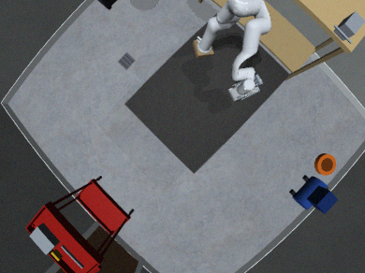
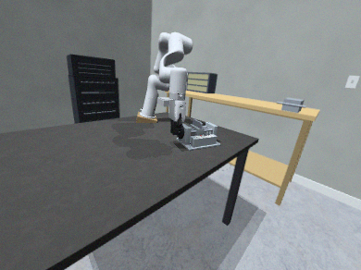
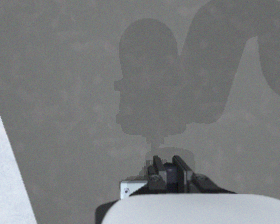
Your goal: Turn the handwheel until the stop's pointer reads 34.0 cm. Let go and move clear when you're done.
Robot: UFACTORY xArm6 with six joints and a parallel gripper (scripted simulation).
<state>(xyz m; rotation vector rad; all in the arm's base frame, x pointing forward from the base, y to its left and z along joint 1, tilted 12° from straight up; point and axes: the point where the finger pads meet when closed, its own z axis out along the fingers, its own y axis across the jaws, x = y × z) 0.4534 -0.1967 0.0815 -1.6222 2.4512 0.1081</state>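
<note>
My hand is 20 mm to the right of the handwheel. The rest, counted from my hand: upright knob: 10 mm to the left; then sliding stop: 140 mm to the left, 40 mm ahead.
</note>
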